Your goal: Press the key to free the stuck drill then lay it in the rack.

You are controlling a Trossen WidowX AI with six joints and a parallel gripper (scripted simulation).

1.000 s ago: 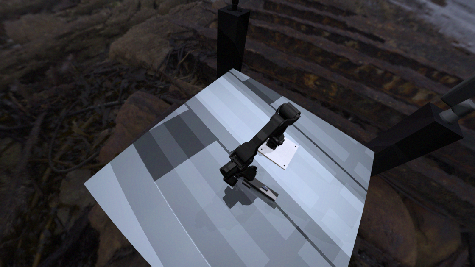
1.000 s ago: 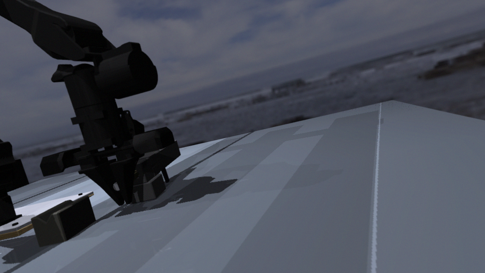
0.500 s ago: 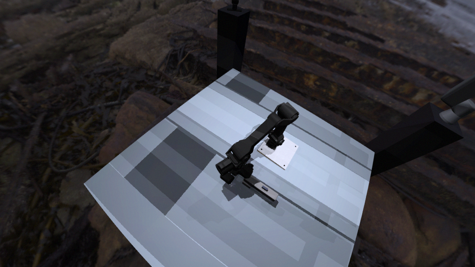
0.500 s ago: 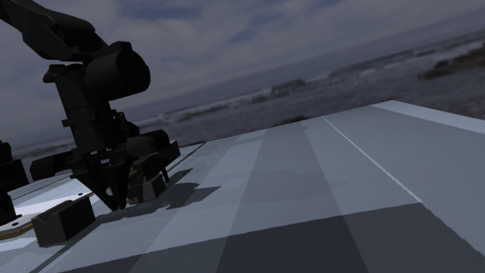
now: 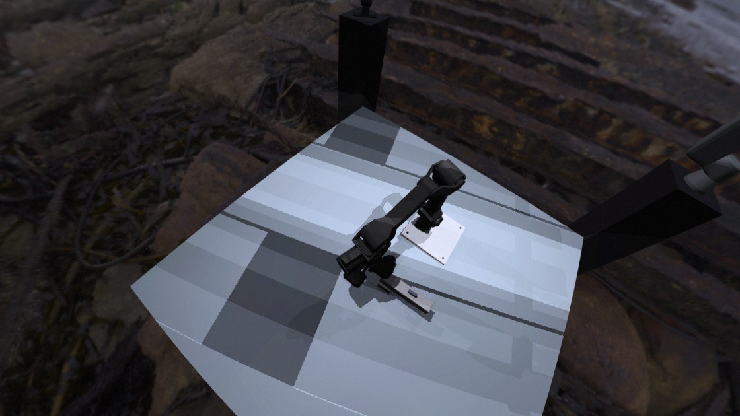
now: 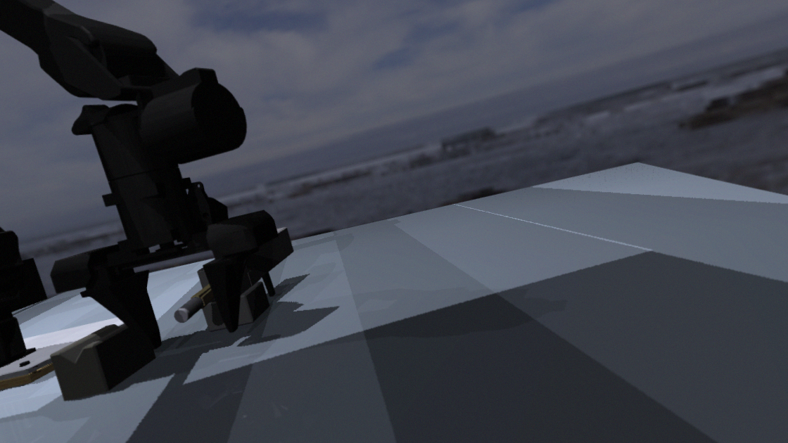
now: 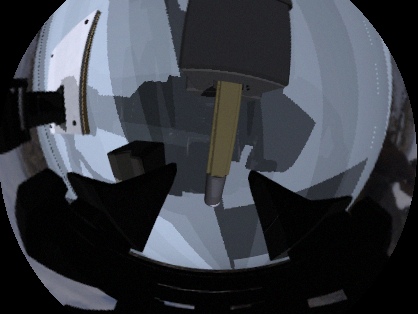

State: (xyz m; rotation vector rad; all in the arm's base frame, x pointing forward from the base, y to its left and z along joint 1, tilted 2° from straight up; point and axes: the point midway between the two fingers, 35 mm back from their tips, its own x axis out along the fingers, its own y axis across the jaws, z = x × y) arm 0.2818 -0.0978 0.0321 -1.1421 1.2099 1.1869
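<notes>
Now: the drill 5 cm to the left of my gripper tip and 3 cm above it. Also, from my gripper tip: grey fixture block 15 cm to the left, 3 cm above, 1 cm ahead; then rack 8 cm behind, 1 cm to the right; then dark key 18 cm to the left, 4 cm above, 1 cm ahead.
</notes>
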